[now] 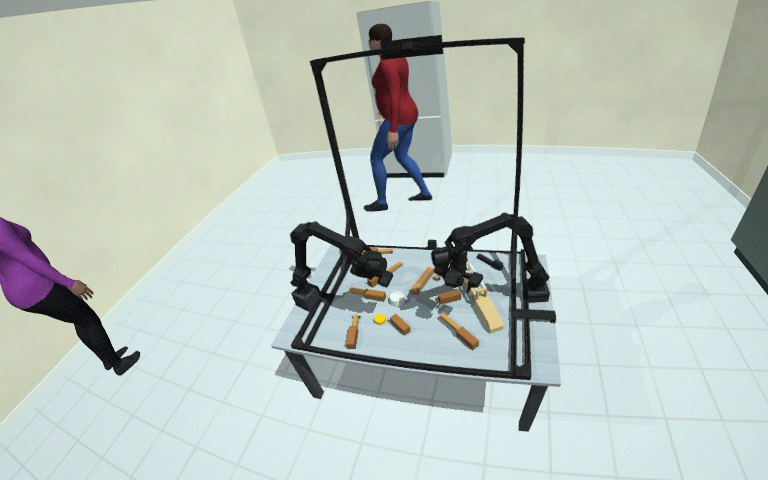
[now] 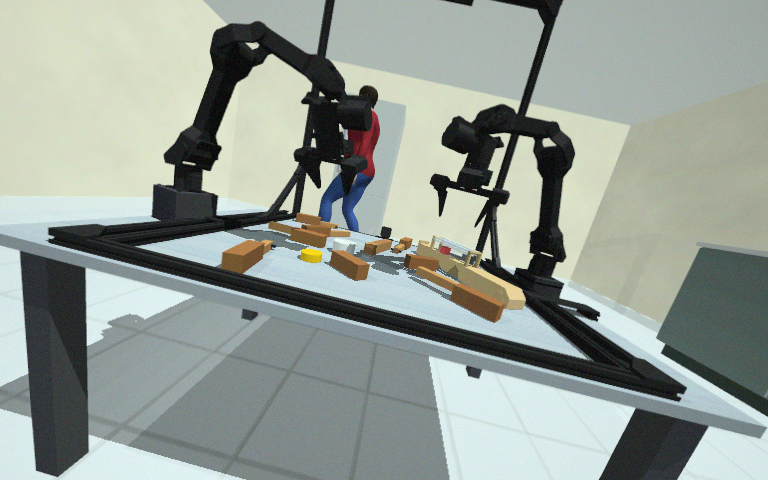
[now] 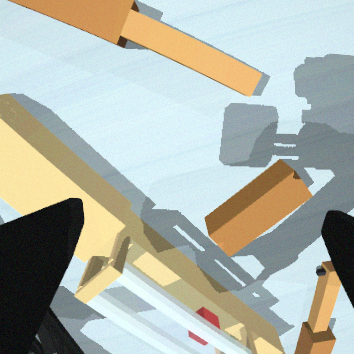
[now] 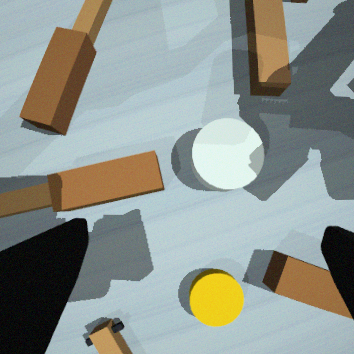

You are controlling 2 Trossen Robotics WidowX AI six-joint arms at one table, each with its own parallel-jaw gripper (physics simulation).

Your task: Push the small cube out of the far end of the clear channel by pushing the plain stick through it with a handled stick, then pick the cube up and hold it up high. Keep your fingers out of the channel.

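Note:
The small red cube (image 2: 445,249) (image 3: 204,325) sits within the clear channel (image 2: 457,243) (image 3: 162,298), which runs along a tan base (image 1: 488,314) (image 2: 492,281) (image 3: 35,170) at the right of the table. My left gripper (image 2: 459,219) (image 3: 205,216) is open and empty, above the base and channel. My right gripper (image 2: 332,190) (image 4: 207,234) is open and empty, above the table's left half. A handled stick (image 1: 459,331) (image 2: 475,301) (image 3: 192,56) lies beside the tan base. A plain brown bar (image 1: 421,280) (image 2: 377,246) (image 4: 270,47) lies mid-table. I cannot tell which piece is the plain stick.
A white disc (image 1: 396,298) (image 2: 343,245) (image 4: 227,153) and a yellow disc (image 1: 379,319) (image 2: 310,255) (image 4: 216,298) lie left of centre. A short brown block (image 1: 449,296) (image 3: 257,207) lies beside the base. Several other handled sticks lie at the left. A black frame surrounds the work area.

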